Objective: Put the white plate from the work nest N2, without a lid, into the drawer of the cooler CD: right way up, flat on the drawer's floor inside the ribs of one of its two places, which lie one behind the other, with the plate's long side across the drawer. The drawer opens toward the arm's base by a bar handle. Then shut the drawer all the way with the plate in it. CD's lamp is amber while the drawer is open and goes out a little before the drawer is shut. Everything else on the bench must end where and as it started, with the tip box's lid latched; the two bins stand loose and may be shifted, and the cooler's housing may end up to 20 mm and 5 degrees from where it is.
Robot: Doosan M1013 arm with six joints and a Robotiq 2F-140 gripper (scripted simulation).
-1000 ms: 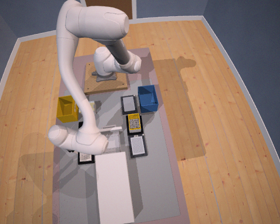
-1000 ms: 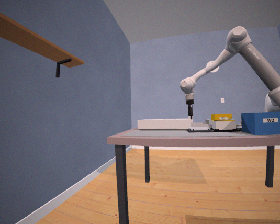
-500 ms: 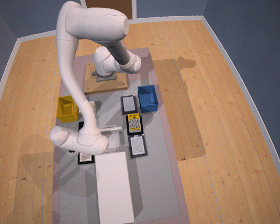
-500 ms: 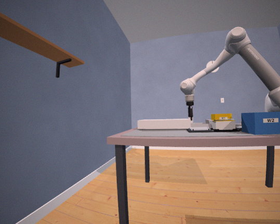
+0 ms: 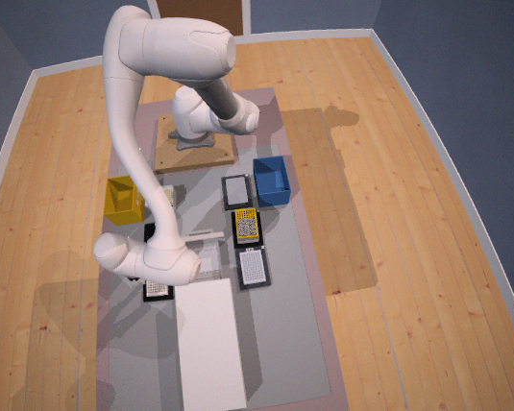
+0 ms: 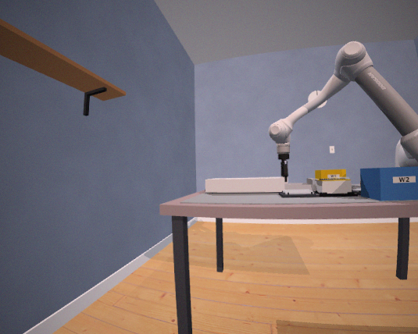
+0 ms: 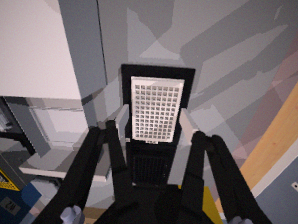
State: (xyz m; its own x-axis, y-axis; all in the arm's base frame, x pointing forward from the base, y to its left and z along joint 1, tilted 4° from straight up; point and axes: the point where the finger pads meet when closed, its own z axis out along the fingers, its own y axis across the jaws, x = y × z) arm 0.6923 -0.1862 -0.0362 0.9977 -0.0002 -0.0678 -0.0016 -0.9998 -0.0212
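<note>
The white plate lies 20 mm below my hand. Also, from my hand: drawer (190 mm to the left, 20 mm behind, 10 mm below); black plate (170 mm behind, 20 mm below); black nest N2 (30 mm below).
</note>
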